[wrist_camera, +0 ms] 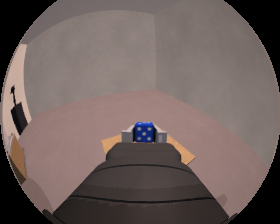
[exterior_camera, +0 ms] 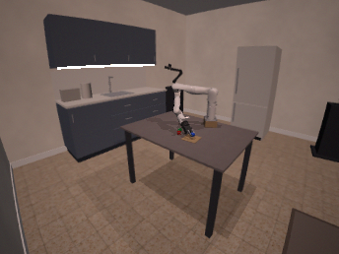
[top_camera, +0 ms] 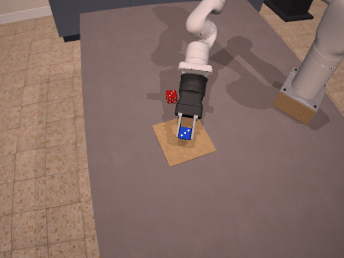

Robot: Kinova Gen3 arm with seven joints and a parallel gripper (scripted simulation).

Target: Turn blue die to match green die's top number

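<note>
Now: the tan mat 10 mm to the right of my hand and 40 mm below it. From my hand the other things lie so: blue die (right at my hand); red die (20 mm behind, 150 mm to the right, 30 mm below); green die (80 mm behind, 190 mm to the right, 30 mm below).
</note>
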